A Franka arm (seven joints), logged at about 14 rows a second.
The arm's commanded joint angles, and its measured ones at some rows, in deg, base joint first. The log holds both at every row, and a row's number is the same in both.
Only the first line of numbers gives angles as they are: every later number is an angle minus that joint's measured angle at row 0.
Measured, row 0:
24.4 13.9 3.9 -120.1 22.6 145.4 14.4
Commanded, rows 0 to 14:
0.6 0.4 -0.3 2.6 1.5 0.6 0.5
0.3 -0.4 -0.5 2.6 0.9 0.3 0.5
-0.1 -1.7 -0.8 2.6 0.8 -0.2 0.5
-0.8 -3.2 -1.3 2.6 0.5 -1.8 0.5
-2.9 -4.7 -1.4 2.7 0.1 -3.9 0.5
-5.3 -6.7 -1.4 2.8 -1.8 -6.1 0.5
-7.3 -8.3 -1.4 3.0 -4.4 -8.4 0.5
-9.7 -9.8 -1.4 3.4 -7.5 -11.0 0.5
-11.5 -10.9 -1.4 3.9 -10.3 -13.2 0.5
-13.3 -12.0 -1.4 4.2 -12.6 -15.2 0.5
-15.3 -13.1 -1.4 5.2 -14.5 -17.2 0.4
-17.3 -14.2 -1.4 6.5 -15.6 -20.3 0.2
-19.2 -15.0 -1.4 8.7 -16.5 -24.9 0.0
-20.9 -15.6 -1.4 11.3 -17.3 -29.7 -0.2
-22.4 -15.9 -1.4 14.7 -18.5 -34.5 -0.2
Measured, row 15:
-19.6 -15.2 -2.2 9.5 -16.2 -27.3 -0.1
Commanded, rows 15 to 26:
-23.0 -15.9 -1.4 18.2 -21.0 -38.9 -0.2
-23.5 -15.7 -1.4 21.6 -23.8 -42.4 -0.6
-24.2 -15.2 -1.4 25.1 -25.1 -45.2 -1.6
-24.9 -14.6 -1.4 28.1 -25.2 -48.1 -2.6
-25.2 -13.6 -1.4 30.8 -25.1 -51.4 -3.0
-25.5 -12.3 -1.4 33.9 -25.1 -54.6 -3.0
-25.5 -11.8 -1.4 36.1 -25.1 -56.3 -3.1
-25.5 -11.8 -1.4 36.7 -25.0 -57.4 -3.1
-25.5 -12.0 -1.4 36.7 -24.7 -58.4 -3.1
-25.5 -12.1 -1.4 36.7 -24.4 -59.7 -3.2
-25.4 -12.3 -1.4 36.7 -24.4 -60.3 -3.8
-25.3 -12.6 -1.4 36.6 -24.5 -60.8 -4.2
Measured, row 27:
-24.7 -13.2 -2.0 34.8 -24.1 -58.8 -2.4
